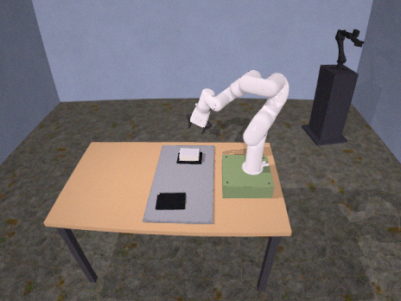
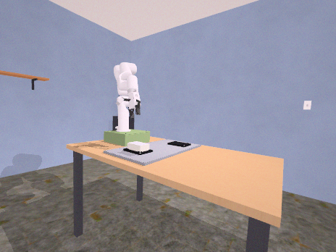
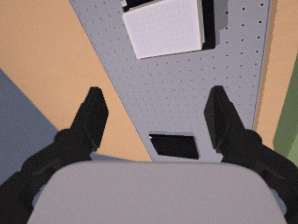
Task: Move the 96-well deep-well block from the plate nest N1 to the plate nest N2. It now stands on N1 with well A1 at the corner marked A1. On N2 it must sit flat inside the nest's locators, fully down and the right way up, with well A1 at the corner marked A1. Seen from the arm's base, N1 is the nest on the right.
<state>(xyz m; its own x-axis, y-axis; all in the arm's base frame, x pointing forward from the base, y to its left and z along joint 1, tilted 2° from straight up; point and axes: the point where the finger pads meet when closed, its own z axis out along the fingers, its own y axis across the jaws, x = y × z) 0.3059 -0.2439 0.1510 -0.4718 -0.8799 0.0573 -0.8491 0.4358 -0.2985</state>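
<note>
My gripper is now 50 mm short of the white deep-well block, 20 mm to the left of it and 210 mm above it.
</note>
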